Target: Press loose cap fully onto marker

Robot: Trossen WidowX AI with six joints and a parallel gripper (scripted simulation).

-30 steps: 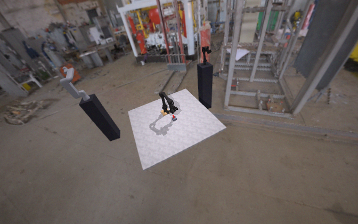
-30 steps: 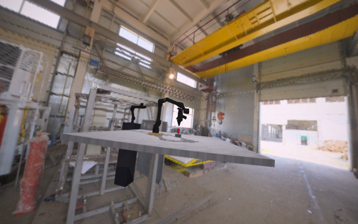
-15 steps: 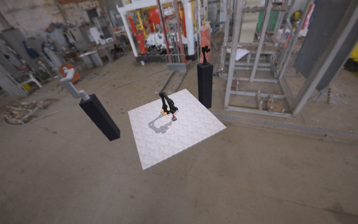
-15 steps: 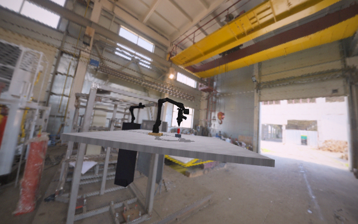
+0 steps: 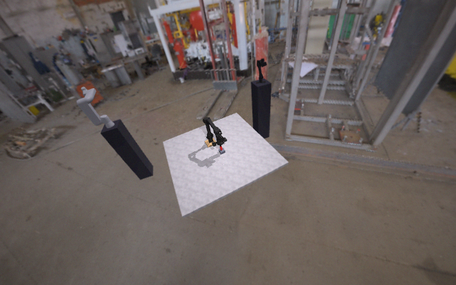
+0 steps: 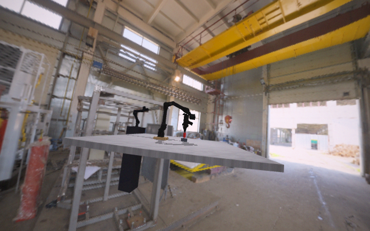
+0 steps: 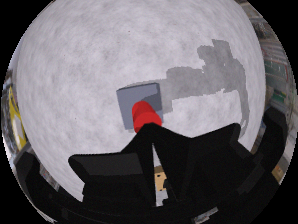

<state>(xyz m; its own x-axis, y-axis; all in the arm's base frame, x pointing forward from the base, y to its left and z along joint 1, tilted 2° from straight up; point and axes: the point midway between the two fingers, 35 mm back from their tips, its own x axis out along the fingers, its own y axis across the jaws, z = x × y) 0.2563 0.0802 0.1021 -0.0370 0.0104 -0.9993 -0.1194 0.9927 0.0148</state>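
Now: the red marker cap 3 cm below my gripper tip. Round my gripper tip: grey holder block: 8 cm below.
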